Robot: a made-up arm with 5 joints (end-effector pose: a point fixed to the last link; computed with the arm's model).
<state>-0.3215 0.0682 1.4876 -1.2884 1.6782</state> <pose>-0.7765 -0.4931 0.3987 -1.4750 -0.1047 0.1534</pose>
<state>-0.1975 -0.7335 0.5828 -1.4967 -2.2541</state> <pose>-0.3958 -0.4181 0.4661 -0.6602 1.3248 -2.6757</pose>
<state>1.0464 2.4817 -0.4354 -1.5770 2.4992</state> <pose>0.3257 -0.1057 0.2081 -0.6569 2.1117 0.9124</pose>
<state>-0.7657 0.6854 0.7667 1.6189 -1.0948</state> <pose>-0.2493 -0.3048 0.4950 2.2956 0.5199 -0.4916</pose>
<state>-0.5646 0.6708 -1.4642 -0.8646 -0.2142</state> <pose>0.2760 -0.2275 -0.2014 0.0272 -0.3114 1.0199</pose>
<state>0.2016 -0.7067 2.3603 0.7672 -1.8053</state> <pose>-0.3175 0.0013 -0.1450 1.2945 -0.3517 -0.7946</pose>
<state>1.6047 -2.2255 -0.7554 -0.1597 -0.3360</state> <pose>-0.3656 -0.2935 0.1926 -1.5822 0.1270 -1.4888</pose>
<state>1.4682 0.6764 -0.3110 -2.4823 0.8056</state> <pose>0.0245 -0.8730 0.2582 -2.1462 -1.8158 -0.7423</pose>
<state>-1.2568 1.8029 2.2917 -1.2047 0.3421</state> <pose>0.2338 -0.3451 1.0651 -0.1249 -3.0174 0.3952</pose>
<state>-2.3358 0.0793 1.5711 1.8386 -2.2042</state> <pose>0.4285 -0.1880 0.5017 1.5690 1.8945 -1.3972</pose>
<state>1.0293 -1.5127 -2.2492 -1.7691 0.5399</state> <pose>0.6912 -0.0814 0.1296 1.8722 0.1778 -2.2539</pose>
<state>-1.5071 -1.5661 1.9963 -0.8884 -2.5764</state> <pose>-0.2512 -0.2037 0.7277 -0.0999 0.8240 -2.6822</pose>
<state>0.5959 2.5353 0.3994 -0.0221 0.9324</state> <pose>-0.1918 0.1698 0.0511 2.3555 -0.1876 -0.5502</pose>
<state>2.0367 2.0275 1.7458 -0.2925 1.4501</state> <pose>0.3021 -0.0653 -0.4728 1.2819 -1.2185 -0.3476</pose>
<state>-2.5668 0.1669 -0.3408 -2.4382 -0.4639</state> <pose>0.1946 -0.8235 0.0303 -1.1392 1.1426 2.2477</pose>
